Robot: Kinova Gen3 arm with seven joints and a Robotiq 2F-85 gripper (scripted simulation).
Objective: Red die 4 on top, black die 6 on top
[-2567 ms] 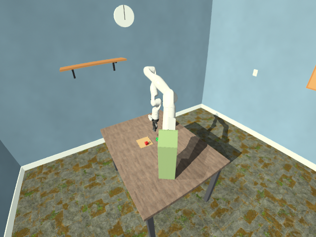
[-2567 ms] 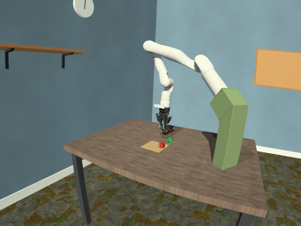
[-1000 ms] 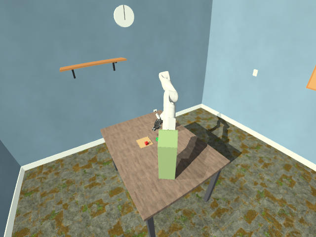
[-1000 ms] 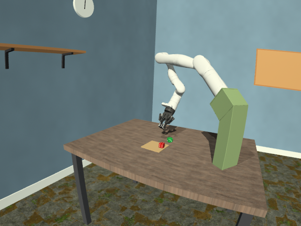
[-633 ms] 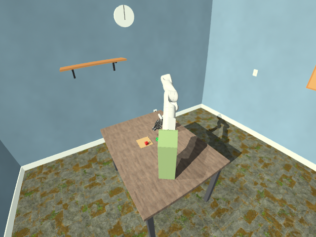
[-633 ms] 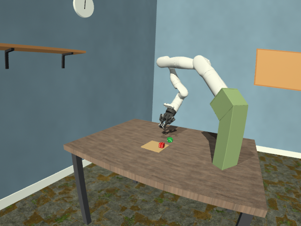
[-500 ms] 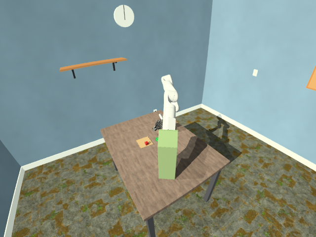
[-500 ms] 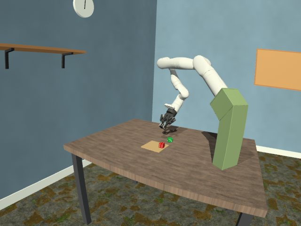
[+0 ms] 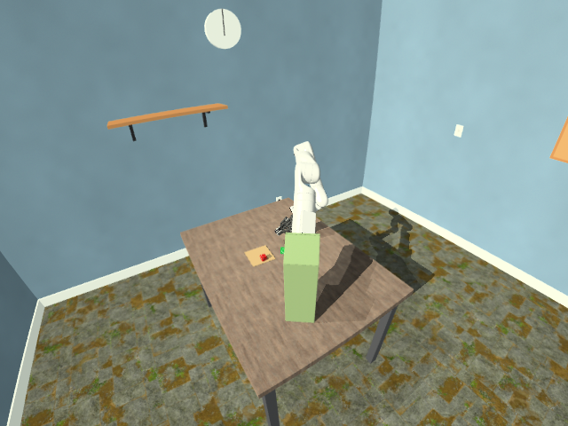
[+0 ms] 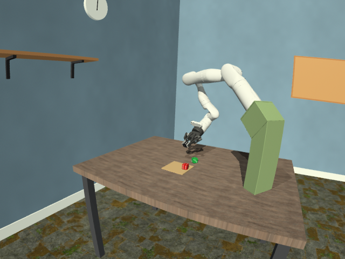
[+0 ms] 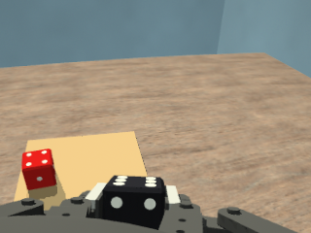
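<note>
My gripper is now 70 mm past the green die, 20 mm to the right of it and 90 mm above it. Round my hand: black die (right at my hand); then tan mat (20 mm behind, 150 mm to the left, 100 mm below); then red die (70 mm behind, 150 mm to the left, 90 mm below).
</note>
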